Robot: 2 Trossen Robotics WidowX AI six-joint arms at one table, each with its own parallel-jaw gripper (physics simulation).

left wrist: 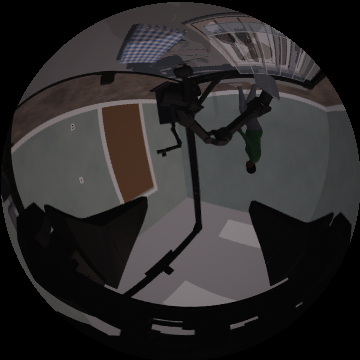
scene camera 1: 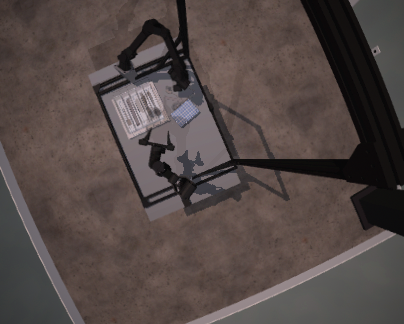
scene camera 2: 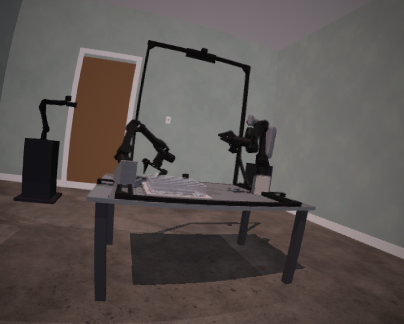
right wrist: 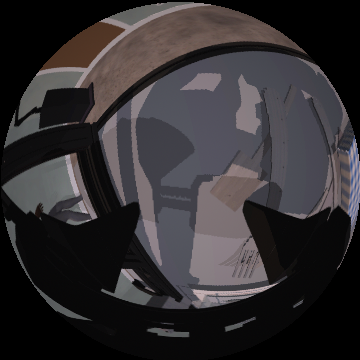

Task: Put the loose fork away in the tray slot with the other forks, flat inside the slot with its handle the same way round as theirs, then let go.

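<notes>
The cutlery tray (scene camera 1: pixel 131 136) (scene camera 2: pixel 149 190) (left wrist: pixel 191 21) lies on the table with several pieces of cutlery (scene camera 1: pixel 135 109) in its slots. Which slot holds the forks is too small to tell. The loose fork is not clearly recognisable; thin parallel tine-like lines (right wrist: pixel 245 260) show on the table between my right fingers in the right wrist view. My left gripper (scene camera 1: pixel 158 132) (scene camera 2: pixel 222 136) (left wrist: pixel 200 204) is open and empty, raised above the table beside the tray. My right gripper (scene camera 1: pixel 180 87) (scene camera 2: pixel 154 168) (right wrist: pixel 192 207) is open and empty, pointing down over the table beyond the tray.
A blue and white checked cloth (scene camera 1: pixel 185 113) (left wrist: pixel 150 44) lies beside the tray, near my right gripper. Dark frame bars (scene camera 1: pixel 123 155) (scene camera 2: pixel 200 201) run along the table edges (scene camera 2: pixel 310 207). A person in a green top (left wrist: pixel 254 142) shows beyond the table.
</notes>
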